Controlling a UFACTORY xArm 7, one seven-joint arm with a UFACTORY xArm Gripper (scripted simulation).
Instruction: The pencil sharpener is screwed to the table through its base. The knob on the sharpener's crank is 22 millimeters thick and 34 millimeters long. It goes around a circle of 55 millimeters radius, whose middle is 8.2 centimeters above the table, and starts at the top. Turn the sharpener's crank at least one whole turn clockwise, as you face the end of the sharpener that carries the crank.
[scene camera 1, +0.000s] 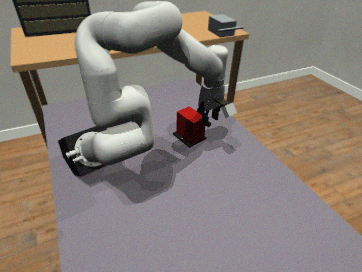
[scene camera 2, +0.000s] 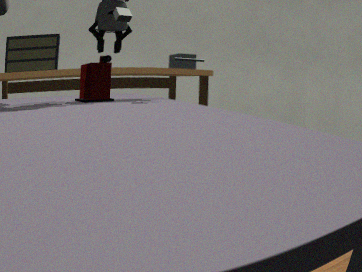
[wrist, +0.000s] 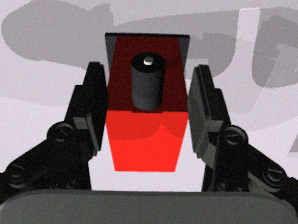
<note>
I see my gripper (scene camera 1: 209, 121) and a red pencil sharpener (wrist: 137, 147).
My gripper shows as well in the wrist view (wrist: 148, 82).
</note>
